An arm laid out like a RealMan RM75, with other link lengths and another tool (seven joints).
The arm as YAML. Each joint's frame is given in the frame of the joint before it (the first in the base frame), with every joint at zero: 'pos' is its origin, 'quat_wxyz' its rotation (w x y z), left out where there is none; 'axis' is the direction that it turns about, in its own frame. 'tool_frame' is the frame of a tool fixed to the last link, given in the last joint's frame.
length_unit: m
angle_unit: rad
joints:
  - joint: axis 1
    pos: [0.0, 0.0, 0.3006]
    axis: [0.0, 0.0, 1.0]
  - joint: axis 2
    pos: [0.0, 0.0, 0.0]
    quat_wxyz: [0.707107, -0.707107, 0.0, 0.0]
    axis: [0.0, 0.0, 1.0]
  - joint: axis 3
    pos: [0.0, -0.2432, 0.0]
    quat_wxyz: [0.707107, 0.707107, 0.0, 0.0]
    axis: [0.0, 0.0, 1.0]
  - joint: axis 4
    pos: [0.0, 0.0, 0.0]
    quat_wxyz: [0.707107, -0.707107, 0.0, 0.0]
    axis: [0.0, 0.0, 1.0]
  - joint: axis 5
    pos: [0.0, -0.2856, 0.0]
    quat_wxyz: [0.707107, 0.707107, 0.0, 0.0]
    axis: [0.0, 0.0, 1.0]
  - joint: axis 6
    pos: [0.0, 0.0, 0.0]
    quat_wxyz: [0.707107, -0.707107, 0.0, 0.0]
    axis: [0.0, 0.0, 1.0]
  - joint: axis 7
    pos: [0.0, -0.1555, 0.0]
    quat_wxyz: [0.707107, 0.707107, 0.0, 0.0]
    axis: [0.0, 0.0, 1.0]
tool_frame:
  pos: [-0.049, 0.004, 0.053]
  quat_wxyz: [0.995, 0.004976, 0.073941, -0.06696]
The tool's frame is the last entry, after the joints.
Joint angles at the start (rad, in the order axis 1, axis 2, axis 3, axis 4, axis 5, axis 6, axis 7):
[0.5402, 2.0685, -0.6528, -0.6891, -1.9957, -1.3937, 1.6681]
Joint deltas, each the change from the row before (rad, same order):
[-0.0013, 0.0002, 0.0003, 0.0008, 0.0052, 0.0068, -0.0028]
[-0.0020, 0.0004, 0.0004, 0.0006, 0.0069, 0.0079, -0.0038]
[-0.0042, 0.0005, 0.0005, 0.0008, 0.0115, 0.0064, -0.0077]
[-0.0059, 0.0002, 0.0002, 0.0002, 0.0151, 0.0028, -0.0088]
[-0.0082, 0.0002, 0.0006, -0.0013, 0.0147, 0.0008, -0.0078]
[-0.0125, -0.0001, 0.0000, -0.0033, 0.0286, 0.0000, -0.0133]
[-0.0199, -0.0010, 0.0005, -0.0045, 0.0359, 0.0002, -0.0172]
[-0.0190, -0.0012, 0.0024, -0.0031, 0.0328, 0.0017, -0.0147]
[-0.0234, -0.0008, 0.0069, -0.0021, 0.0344, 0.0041, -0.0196]
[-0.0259, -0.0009, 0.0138, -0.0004, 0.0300, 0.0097, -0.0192]
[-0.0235, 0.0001, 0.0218, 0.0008, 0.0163, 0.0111, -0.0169]
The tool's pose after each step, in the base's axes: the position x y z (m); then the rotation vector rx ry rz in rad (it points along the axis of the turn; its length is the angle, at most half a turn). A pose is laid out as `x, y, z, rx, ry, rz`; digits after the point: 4 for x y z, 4 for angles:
0.2573, 0.4702, 0.0656, -2.5795, 0.8664, 0.4611
0.2584, 0.4712, 0.0668, -2.5682, 0.8662, 0.4644
0.2597, 0.4715, 0.0685, -2.5555, 0.8633, 0.4724
0.2608, 0.4712, 0.0708, -2.5432, 0.8591, 0.4850
0.2627, 0.4701, 0.0735, -2.5306, 0.8570, 0.4974
0.2644, 0.4688, 0.0789, -2.5092, 0.8490, 0.5221
0.2690, 0.4660, 0.0865, -2.4783, 0.8423, 0.5494
0.2743, 0.4633, 0.0940, -2.4456, 0.8402, 0.5734
0.2825, 0.4594, 0.1027, -2.4032, 0.8403, 0.5953
0.2946, 0.4548, 0.1124, -2.3499, 0.8496, 0.6094
0.3084, 0.4495, 0.1210, -2.2970, 0.8650, 0.6120

